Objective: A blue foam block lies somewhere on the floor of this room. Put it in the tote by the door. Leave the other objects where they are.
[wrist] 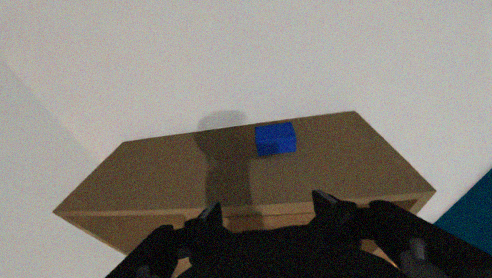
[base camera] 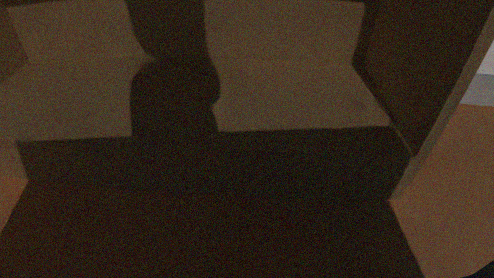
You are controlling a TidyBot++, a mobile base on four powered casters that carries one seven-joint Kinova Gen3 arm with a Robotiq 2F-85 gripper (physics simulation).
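Places are measured from the arm's base along level axes (x right, y down, z ahead), in centimetres.
Pixels of known places: gripper, fingertip midpoint: (wrist: 266,206).
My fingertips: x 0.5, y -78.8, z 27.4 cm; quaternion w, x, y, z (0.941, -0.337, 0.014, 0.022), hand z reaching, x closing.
For each thing: its top centre in the pictures, then the offset to it from my fingertips. "spot": a spot on its surface instead. Level surfaces: height alone.
- blue block, middle of its top: (wrist: 274,131) dx +5.0, dy +8.0, dz +23.1 cm
- unit's side panel, surface spot: (base camera: 440,125) spot: dx +26.5, dy +102.7, dz +4.3 cm
- brown floor, its level: dy +118.5 cm
A blue block (wrist: 275,139) lies on top of a brown wooden shelf unit (wrist: 310,175), near its rear edge, in the wrist view. My gripper (wrist: 266,206) is open, with its two fingers wide apart. It shows in front of the top's front edge, with the block beyond the fingertips and nothing between them. The block does not show in the base camera view. The tote by the door does not show in either view.
A pale wall (wrist: 280,55) stands behind the shelf unit. A teal area (wrist: 470,215) shows at the right of the wrist view. In the dark base camera view the unit's side panel (base camera: 440,125) rises at the right, beside brown floor (base camera: 450,200).
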